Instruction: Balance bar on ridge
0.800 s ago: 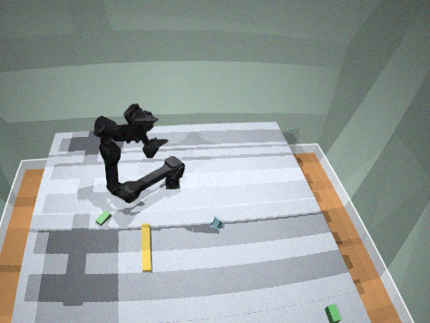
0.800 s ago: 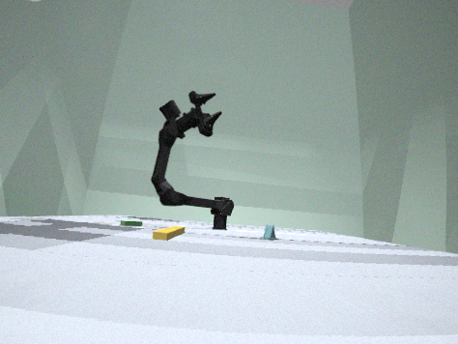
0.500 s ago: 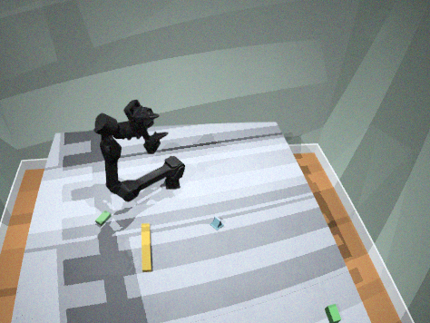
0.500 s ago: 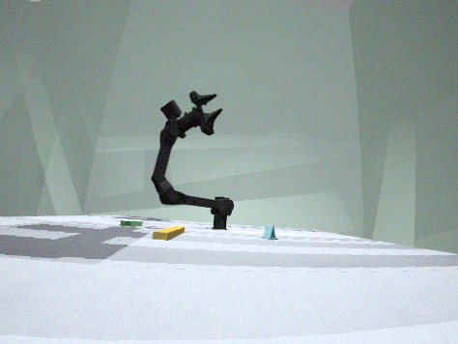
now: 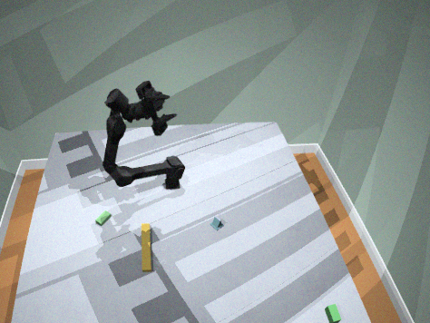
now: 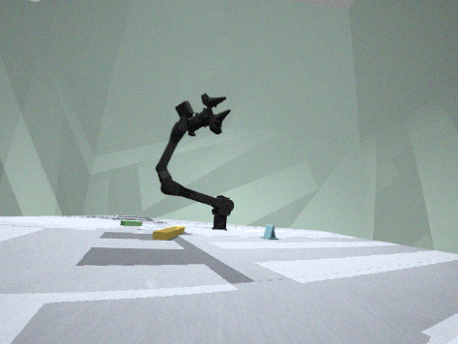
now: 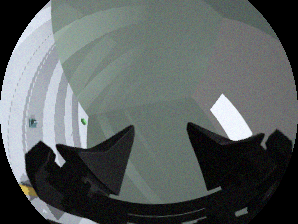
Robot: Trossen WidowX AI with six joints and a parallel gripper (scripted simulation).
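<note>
Now: gripper tip 19 cm short of the yellow bar, 13 cm to the left of it and 51 cm above it.
</note>
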